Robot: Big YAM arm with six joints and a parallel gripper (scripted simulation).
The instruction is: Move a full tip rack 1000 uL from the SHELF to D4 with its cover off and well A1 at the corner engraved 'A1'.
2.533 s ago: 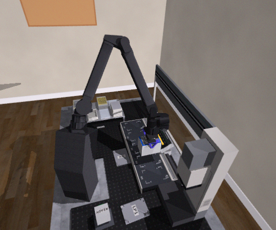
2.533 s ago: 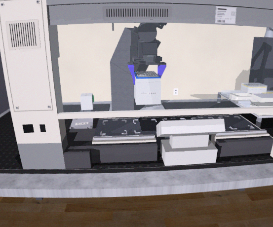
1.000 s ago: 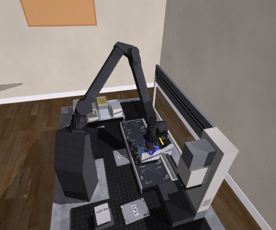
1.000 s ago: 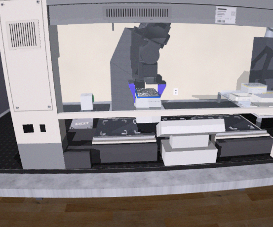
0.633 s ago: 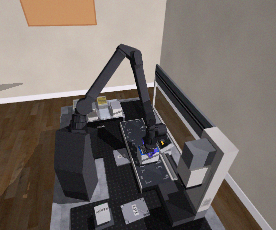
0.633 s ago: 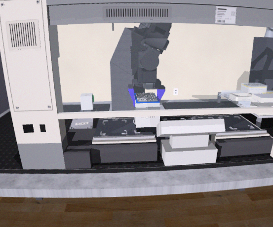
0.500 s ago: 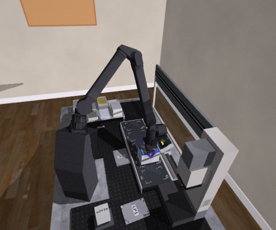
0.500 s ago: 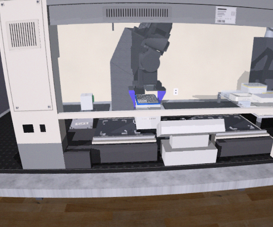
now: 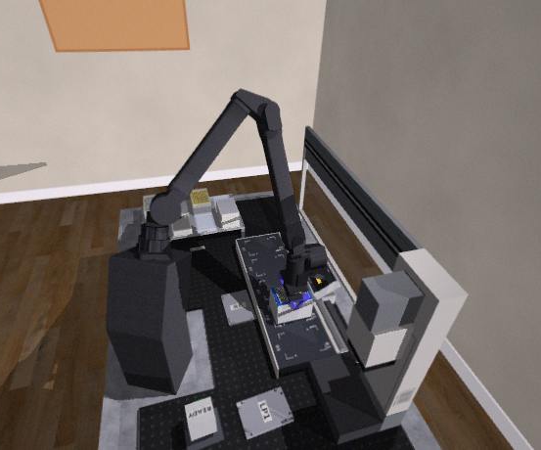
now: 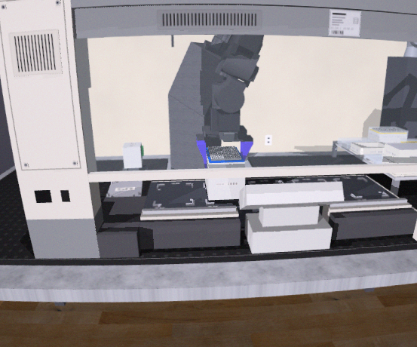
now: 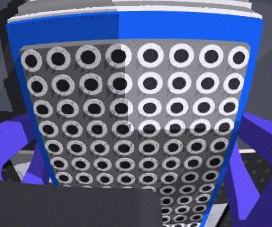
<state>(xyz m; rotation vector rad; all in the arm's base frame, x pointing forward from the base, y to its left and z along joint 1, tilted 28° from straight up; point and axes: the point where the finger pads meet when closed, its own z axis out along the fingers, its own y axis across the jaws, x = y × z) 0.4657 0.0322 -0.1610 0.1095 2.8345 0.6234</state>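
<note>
Now: the tip rack 1 cm to the left of my hand and 1 cm ahead of it. Also, from my hand: instrument tower: 35 cm to the right, 15 cm ahead, 14 cm above; then ready block: 36 cm behind, 24 cm to the right, 5 cm below; then regrip nest RG: 16 cm behind, 13 cm below, 12 cm to the left.
</note>
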